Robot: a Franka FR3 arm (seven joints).
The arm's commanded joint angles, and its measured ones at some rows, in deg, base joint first. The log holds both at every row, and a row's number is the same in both.
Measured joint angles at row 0:
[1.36 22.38 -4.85 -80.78 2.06 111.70 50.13]
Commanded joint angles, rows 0 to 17:
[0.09 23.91 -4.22 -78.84 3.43 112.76 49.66]
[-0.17 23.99 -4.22 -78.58 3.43 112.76 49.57]
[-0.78 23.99 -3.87 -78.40 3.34 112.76 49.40]
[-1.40 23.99 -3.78 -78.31 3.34 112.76 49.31]
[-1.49 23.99 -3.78 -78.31 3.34 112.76 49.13]
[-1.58 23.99 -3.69 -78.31 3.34 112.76 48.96]
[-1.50 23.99 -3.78 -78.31 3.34 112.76 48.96]
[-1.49 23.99 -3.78 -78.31 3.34 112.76 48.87]
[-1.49 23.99 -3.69 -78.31 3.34 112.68 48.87]
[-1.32 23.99 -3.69 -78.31 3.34 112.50 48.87]
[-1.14 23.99 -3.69 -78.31 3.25 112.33 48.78]
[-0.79 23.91 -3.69 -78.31 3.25 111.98 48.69]
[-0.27 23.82 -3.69 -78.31 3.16 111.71 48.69]
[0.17 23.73 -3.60 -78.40 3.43 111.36 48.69]
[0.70 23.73 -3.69 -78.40 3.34 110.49 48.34]
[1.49 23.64 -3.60 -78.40 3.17 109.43 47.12]
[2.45 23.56 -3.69 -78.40 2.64 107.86 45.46]
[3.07 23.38 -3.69 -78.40 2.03 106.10 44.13]
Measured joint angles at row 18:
[1.27 22.67 -3.59 -80.00 2.22 110.11 48.26]
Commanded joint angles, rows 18 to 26:
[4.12 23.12 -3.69 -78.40 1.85 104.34 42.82]
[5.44 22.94 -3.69 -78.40 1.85 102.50 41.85]
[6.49 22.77 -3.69 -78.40 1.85 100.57 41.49]
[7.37 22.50 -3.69 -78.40 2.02 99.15 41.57]
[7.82 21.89 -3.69 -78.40 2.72 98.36 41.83]
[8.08 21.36 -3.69 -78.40 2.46 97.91 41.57]
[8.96 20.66 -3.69 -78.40 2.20 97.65 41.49]
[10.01 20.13 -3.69 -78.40 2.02 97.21 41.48]
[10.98 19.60 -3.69 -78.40 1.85 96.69 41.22]
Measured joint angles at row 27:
[9.12 21.81 -3.50 -78.41 2.18 98.80 43.32]
